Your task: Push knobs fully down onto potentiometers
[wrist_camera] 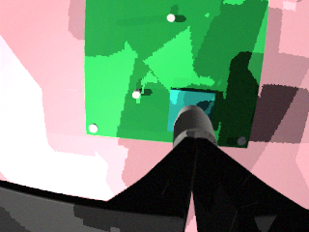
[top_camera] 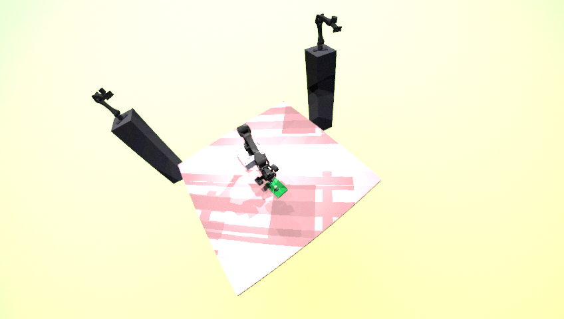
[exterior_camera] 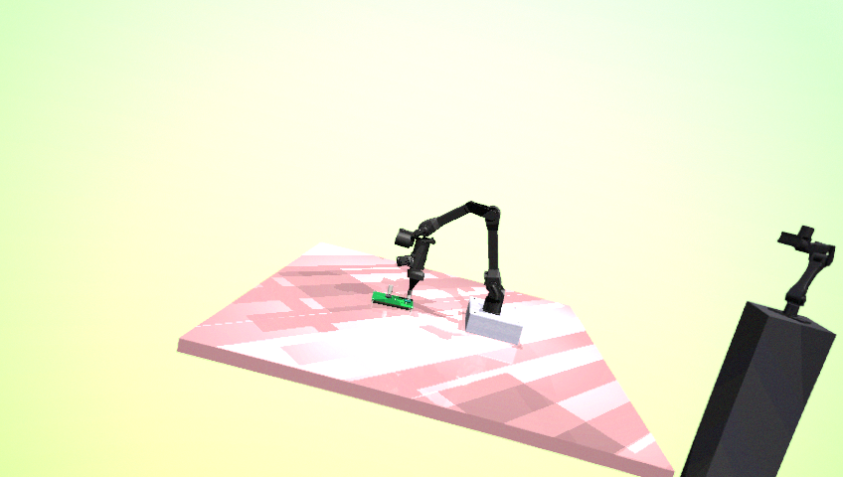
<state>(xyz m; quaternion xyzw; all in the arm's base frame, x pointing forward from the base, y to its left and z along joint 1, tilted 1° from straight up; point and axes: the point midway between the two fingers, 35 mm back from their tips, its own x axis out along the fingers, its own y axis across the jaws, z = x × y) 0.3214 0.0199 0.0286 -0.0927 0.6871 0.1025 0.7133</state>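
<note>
My gripper tip is now 70 mm short of the knob, 20 mm to the right of it and 20 mm above it.
</note>
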